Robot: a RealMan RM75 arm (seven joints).
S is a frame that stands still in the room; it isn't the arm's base.
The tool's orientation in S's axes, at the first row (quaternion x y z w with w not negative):
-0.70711 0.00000 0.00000 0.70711
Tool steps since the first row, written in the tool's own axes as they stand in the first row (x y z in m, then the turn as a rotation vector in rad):
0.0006 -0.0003 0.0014 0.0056 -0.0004 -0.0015
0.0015 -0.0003 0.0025 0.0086 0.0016 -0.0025
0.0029 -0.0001 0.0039 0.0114 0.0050 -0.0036
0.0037 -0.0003 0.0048 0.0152 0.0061 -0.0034
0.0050 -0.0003 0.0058 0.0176 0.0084 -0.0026
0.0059 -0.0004 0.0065 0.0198 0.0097 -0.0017
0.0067 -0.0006 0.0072 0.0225 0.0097 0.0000
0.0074 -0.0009 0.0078 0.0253 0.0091 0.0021
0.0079 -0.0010 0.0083 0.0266 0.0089 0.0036
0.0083 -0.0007 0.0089 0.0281 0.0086 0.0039
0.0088 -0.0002 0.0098 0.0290 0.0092 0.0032
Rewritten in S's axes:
0.0006 0.0014 0.0003 0.0056 -0.0015 0.0004
0.0015 0.0025 0.0003 0.0086 -0.0025 -0.0016
0.0029 0.0039 0.0001 0.0114 -0.0036 -0.0050
0.0037 0.0048 0.0003 0.0152 -0.0034 -0.0061
0.0050 0.0058 0.0003 0.0176 -0.0026 -0.0084
0.0059 0.0065 0.0004 0.0198 -0.0017 -0.0097
0.0067 0.0072 0.0006 0.0225 0.0000 -0.0097
0.0074 0.0078 0.0009 0.0253 0.0021 -0.0091
0.0079 0.0083 0.0010 0.0266 0.0036 -0.0089
0.0083 0.0089 0.0007 0.0281 0.0039 -0.0086
0.0088 0.0098 0.0002 0.0290 0.0032 -0.0092

